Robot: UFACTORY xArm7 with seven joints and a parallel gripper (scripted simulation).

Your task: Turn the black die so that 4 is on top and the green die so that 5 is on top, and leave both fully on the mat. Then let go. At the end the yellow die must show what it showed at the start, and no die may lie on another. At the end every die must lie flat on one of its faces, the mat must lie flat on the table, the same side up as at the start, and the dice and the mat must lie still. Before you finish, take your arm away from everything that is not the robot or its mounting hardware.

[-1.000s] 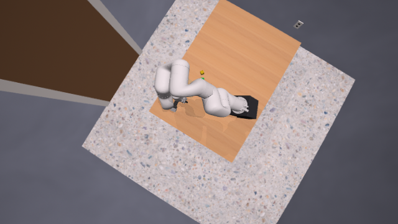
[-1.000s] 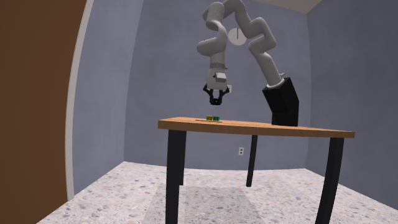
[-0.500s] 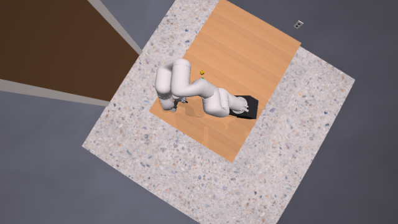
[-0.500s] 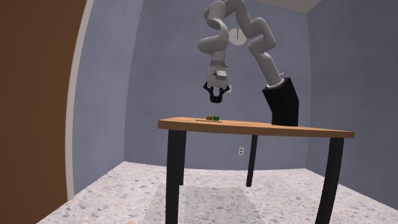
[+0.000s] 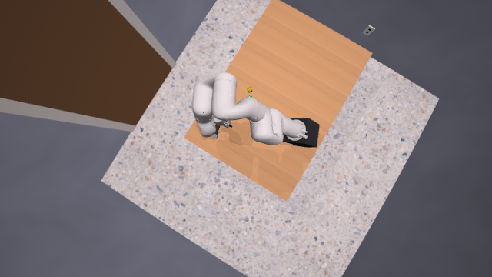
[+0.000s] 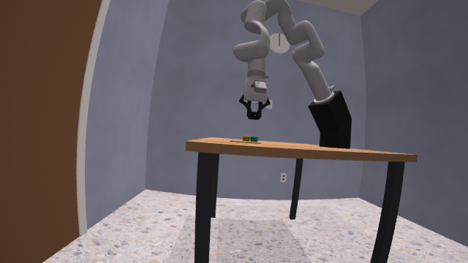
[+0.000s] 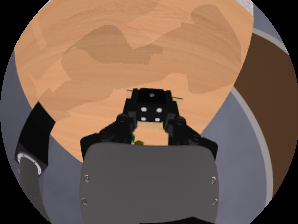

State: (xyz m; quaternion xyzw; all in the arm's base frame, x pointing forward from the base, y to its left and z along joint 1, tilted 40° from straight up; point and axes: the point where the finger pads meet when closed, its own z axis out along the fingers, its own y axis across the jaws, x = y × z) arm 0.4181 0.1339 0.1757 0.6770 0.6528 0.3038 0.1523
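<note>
Now: the tan mat 14 cm to the right of my hand, 12 cm below it and 1 cm ahead of it. From my hand the other things lie so: yellow die (32 cm to the right, 11 cm below, 1 cm behind); black die (1 cm below); green die (27 cm to the right, 11 cm below, 5 cm behind).
</note>
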